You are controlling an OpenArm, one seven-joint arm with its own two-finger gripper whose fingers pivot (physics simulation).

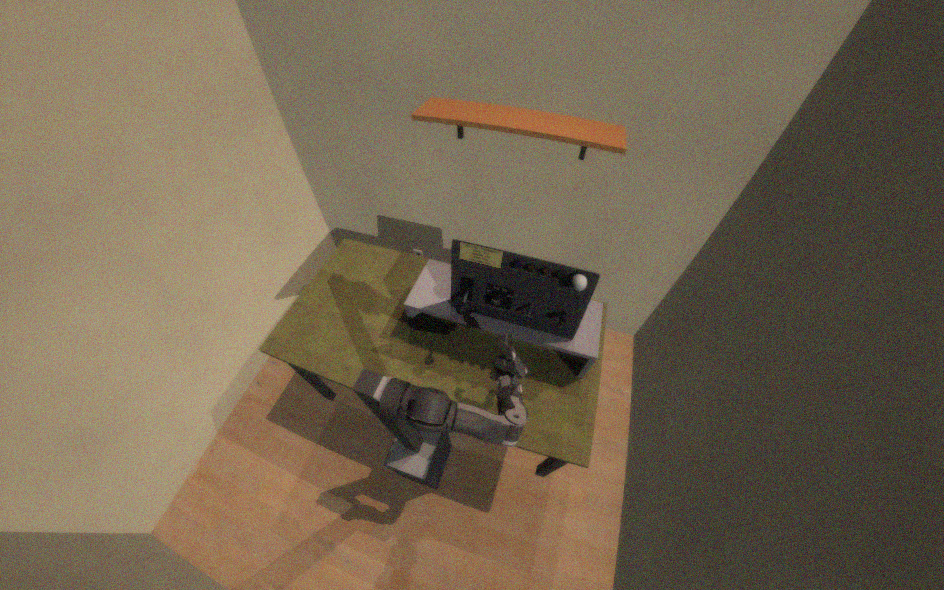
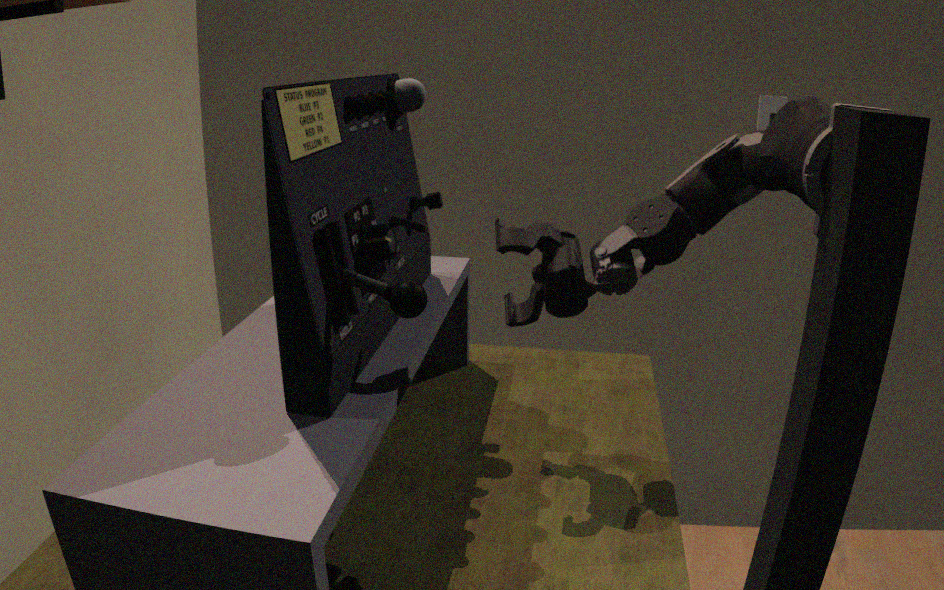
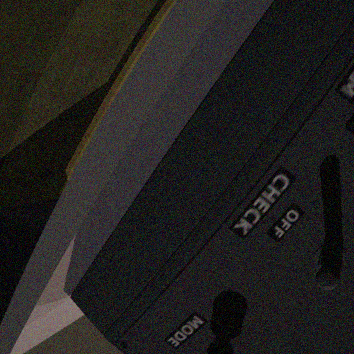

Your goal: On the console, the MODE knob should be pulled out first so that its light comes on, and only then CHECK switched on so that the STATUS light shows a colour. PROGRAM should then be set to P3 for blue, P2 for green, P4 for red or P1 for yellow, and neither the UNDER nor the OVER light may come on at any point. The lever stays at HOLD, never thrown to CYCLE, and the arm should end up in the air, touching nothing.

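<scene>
The dark console [image 1: 543, 288] [image 2: 306, 182] [image 3: 220, 255] stands upright. The MODE knob [image 2: 431, 200] [image 3: 229, 312] sticks out at its lower right; I cannot tell whether it is pulled out. The CHECK switch [image 3: 330, 220] is a dark bar near an OFF label. The PROGRAM knob [image 2: 379, 246] is dark, its setting unreadable. The lever [image 2: 407, 299] slants down toward the lower label, away from CYCLE. A pale round dome [image 1: 579, 281] [image 2: 409, 93] at the top right shows no clear colour; the small lamps beside it look dark. My gripper [image 1: 510, 346] [image 2: 502, 274] is open and empty in the air before the console, touching nothing.
The console stands on a pale raised stand [image 1: 428, 287] [image 2: 174, 403] on the green table [image 1: 306, 327] [image 2: 591, 389]. A yellow note [image 1: 480, 254] [image 2: 311, 121] pairs colours with programs. An orange shelf [image 1: 522, 121] is on the wall above.
</scene>
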